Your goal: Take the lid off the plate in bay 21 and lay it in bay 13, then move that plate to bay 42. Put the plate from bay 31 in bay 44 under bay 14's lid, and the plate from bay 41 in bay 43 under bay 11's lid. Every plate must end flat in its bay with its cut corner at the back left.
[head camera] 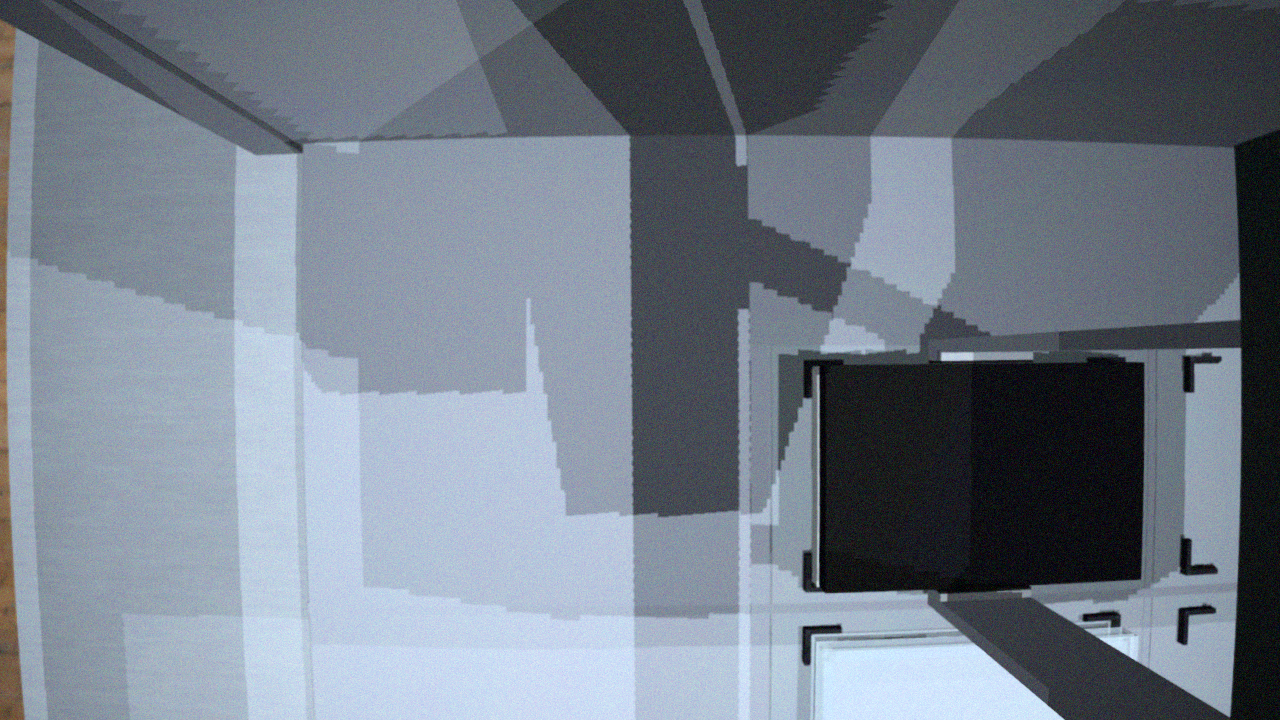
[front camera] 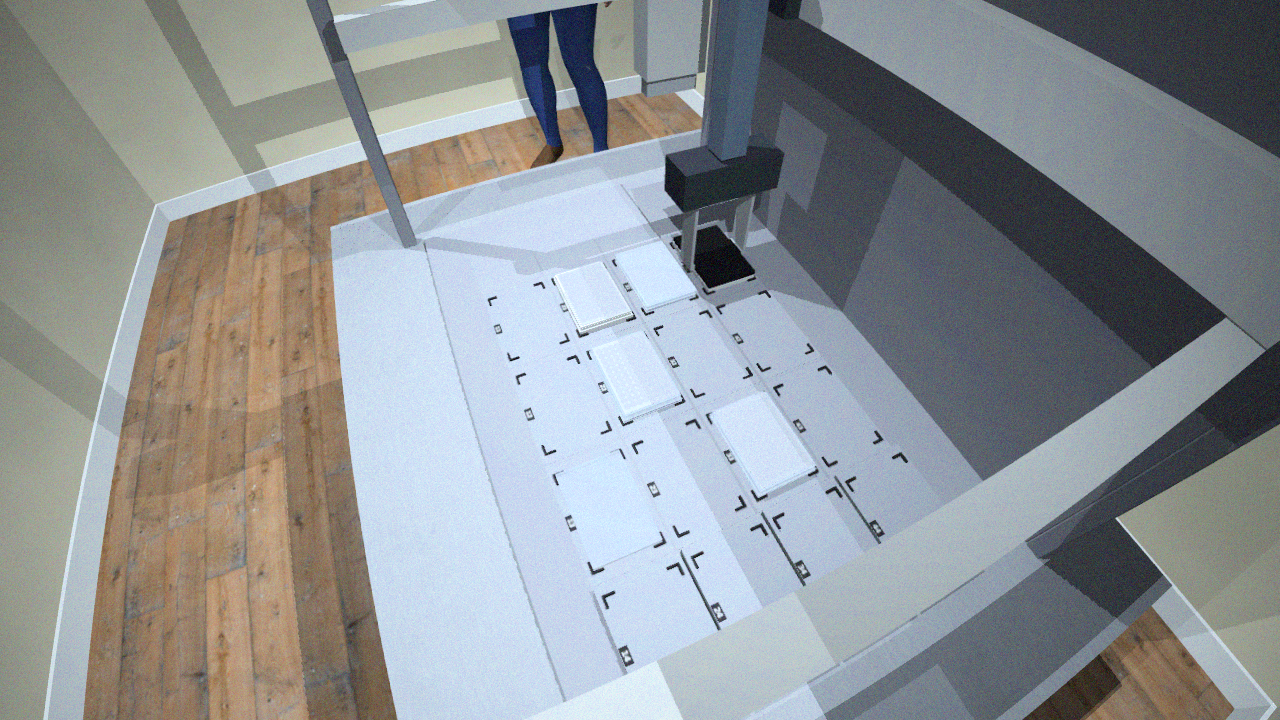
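Seen in the pictures: gripper, fingertip midpoint: [head camera: 973,472] [front camera: 712,256]; robot's base, origin of the base link: [front camera: 490,300].
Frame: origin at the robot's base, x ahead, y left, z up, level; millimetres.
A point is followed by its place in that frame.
Observation:
A black plate [front camera: 723,259] {z 16, x 84, y 374 mm} [head camera: 895,474] {z 17, x 27, y 367 mm} lies flat in bay 41 at the back right of the bay grid. My gripper [front camera: 715,257] {z 9, x 62, y 366 mm} [head camera: 982,474] {z 9, x 62, y 366 mm} is down at it, one jaw against each long side, with no gap that I can make out; it looks shut on the black plate. A pale plate [front camera: 656,274] {z 17, x 72, y 257 mm} [head camera: 904,680] {z 16, x 32, y 288 mm} lies in the neighbouring bay 31. A white plate [front camera: 592,297] {z 14, x 75, y 147 mm} lies in bay 21. A thin pale lid [front camera: 608,507] {z 8, x 394, y 44 mm} lies flat in bay 13. Cut corners are too small to tell.
Another pale plate [front camera: 636,374] {z 14, x 236, y 150 mm} lies in bay 22, and one more plate [front camera: 762,443] {z 14, x 399, y 252 mm} lies in bay 33. The parked pipetting stage [front camera: 666,44] hangs behind the gripper. A tall dark panel [front camera: 1011,304] {z 223, x 455, y 500 mm} stands along the right side of the deck.

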